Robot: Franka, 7 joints.
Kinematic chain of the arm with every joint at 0, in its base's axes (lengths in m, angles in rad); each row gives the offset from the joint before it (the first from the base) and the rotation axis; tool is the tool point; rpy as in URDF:
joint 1: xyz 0 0 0.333 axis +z
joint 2: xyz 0 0 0 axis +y
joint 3: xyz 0 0 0.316 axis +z
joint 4: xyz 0.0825 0 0 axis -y
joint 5: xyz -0.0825 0 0.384 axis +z
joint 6: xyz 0 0 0 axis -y
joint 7: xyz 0.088 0 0 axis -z
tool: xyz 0 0 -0.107 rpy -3.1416 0 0
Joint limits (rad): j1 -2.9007..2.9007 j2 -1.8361..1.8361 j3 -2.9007..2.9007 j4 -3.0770..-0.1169 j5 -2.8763..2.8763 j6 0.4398..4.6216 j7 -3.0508..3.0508
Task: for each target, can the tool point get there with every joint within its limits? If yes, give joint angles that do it. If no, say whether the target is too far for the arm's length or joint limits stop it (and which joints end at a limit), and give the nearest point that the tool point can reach.
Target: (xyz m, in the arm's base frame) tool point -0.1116 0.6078 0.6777
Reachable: yes | joints -1.0232 -0.9967 2.2949 -0.6036 1.2841 4.2791 0.2860
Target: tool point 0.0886 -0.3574 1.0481
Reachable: yes | joints 0.6420 -0.0488 -1.8781 -1.0335 0.0024 3.5884 -1.4495
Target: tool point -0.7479 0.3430 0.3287
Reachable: yes | joints 2.3701 1.1684 0.7097 -1.0488 -0.0896 3.2208 -1.8496
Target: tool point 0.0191 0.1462 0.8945
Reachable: yes | joints -1.9236 -1.5191 -0.2450 -2.1264 1.9382 1.5368 -2.5311
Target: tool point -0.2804 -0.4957 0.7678
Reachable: yes | joints 2.3165 0.0537 2.0418 -1.4568 -1.1673 1.8668 -2.1637
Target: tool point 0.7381 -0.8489 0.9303
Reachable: no: too far | nearest point 0.4972 -0.5718 0.7353 | short by 0.416 m
